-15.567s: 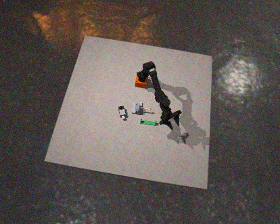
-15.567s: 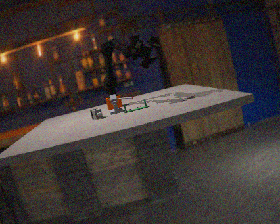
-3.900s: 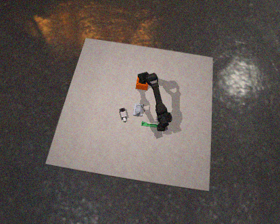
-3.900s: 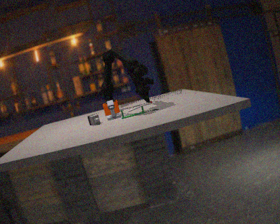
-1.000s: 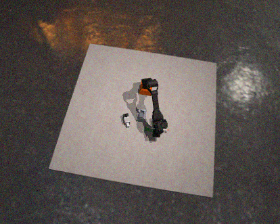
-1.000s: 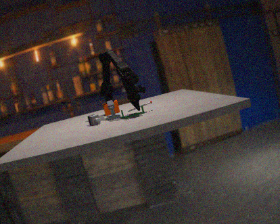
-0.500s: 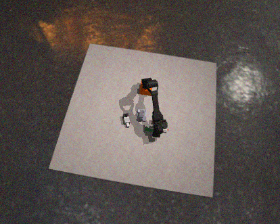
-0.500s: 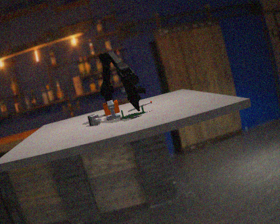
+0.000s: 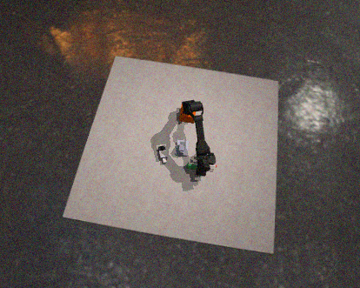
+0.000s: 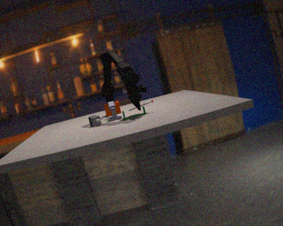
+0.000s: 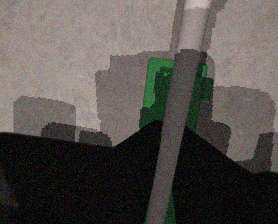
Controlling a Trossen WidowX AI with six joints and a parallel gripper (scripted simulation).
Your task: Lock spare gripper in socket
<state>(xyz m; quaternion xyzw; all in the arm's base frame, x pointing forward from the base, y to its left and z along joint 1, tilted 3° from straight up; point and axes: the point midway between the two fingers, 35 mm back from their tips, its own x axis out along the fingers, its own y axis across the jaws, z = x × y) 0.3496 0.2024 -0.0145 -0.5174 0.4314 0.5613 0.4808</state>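
Right now my gripper tip is 1 cm short of the green pin cradle and 4 cm to the left of it. The rest, counted from my gripper tip: mount (7 cm behind, 16 cm to the right, 3 cm above); then spare gripper (1 cm ahead, 27 cm to the right).
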